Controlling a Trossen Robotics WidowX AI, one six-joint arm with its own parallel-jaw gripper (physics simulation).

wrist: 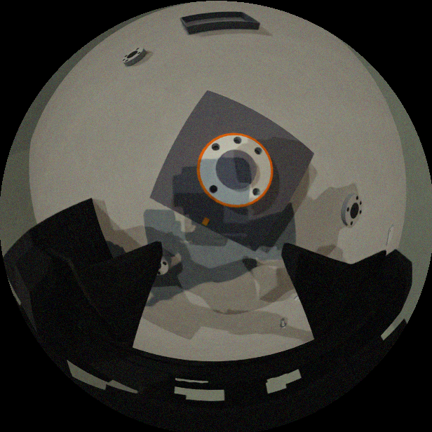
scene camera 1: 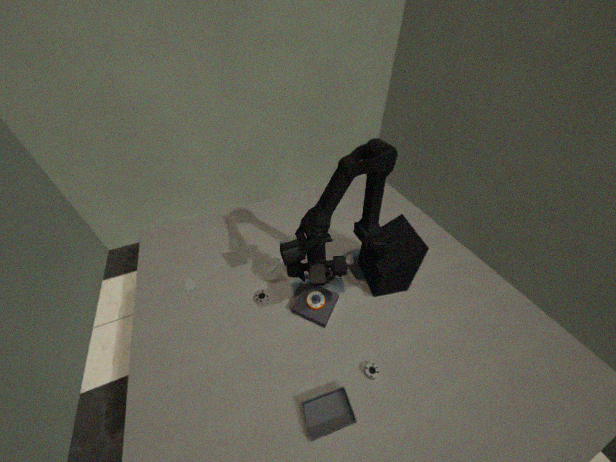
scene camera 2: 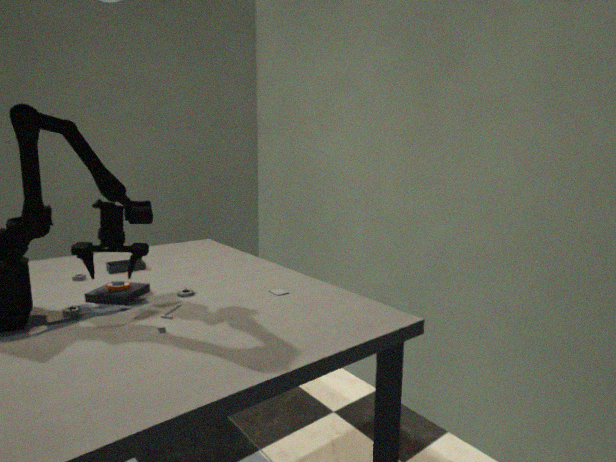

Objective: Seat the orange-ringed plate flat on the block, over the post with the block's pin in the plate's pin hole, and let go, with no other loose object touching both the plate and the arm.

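Places are measured from the arm's base along level axes (x ahead, y left, z up), in metres.
Where they show: gripper, fingertip midpoint: [scene camera 2: 111,278]; arm's base, link origin: [scene camera 1: 385,246] [scene camera 2: 0,255].
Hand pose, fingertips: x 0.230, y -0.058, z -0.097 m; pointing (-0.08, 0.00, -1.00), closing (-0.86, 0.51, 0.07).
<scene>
Things, the pixels of their top centre, and the offset from my fingertips. "spot": a spot on its surface instead.
- dark square block, top centre: [scene camera 2: 118,282] [scene camera 1: 315,298] 0.033 m ahead, 0.042 m left, 0.029 m down
- side, surface spot: [scene camera 2: 186,292] [scene camera 1: 261,292] spot: 0.177 m ahead, 0.094 m right, 0.061 m down
- farther out, top centre: [scene camera 1: 372,370] [scene camera 2: 78,275] 0.009 m ahead, 0.305 m left, 0.056 m down
- dark tray, top centre: [scene camera 1: 328,411] [scene camera 2: 125,262] 0.172 m ahead, 0.322 m left, 0.046 m down
- pale square, surface spot: [scene camera 2: 278,291] spot: 0.395 m ahead, 0.268 m right, 0.067 m down
The orange-ringed plate [scene camera 1: 308,306] [scene camera 2: 119,286] [wrist: 207,171] is a pale disc with several small holes. It lies over the post [wrist: 232,169], whose dark round top shows in its centre, on the dark square block [scene camera 1: 322,317] [scene camera 2: 117,296] [wrist: 210,112]. Whether it lies fully flat, and whether the pin is in a hole, I cannot tell. A small orange mark [wrist: 205,221] shows near the block's edge in the wrist view. My gripper [scene camera 2: 111,277] [wrist: 224,249] is open and empty, above the block and apart from the plate.
Plain ringless plates lie around the block: one at the side [scene camera 1: 261,296] [scene camera 2: 186,292] [wrist: 353,210], one farther out [scene camera 1: 371,370] [scene camera 2: 79,277] [wrist: 134,56], one near the arm base [scene camera 2: 72,311] [wrist: 163,265]. A dark tray [scene camera 1: 330,434] [scene camera 2: 116,268] [wrist: 220,28] stands beyond. Small bits [scene camera 2: 171,311] [scene camera 2: 161,330] and a pale square [scene camera 2: 278,291] lie about.
</scene>
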